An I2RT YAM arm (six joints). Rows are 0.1 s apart.
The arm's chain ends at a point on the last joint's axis. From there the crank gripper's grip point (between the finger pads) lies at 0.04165 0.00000 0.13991 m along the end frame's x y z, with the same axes.
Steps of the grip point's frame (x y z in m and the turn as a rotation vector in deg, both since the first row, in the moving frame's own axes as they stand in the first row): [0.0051 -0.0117 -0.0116 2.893 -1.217 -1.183]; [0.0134 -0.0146 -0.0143 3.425 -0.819 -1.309]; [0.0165 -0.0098 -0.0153 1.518 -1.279 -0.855]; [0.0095 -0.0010 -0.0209 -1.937 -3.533 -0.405]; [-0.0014 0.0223 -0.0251 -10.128 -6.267 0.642]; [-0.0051 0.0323 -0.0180 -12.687 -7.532 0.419]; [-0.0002 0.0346 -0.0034 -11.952 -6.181 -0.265]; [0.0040 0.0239 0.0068 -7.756 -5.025 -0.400]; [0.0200 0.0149 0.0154 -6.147 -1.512 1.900]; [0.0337 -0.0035 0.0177 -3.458 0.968 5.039]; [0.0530 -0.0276 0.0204 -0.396 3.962 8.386]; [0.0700 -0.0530 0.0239 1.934 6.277 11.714]
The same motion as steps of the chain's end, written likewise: [0.0082 -0.0038 -0.0123 2.893 -1.217 -1.183]; [0.0155 -0.0053 -0.0146 3.425 -0.819 -1.309]; [0.0197 -0.0055 -0.0161 1.518 -1.279 -0.855]; [0.0182 -0.0055 -0.0231 -1.937 -3.533 -0.405]; [0.0142 -0.0030 -0.0266 -10.128 -6.267 0.642]; [0.0136 0.0008 -0.0188 -12.687 -7.532 0.419]; [0.0149 0.0054 -0.0040 -11.952 -6.181 -0.265]; [0.0163 0.0050 0.0050 -7.756 -5.025 -0.400]; [0.0240 -0.0015 0.0152 -6.147 -1.512 1.900]; [0.0319 -0.0157 0.0188 -3.458 0.968 5.039]; [0.0440 -0.0353 0.0236 -0.396 3.962 8.386]; [0.0554 -0.0584 0.0292 1.934 6.277 11.714]
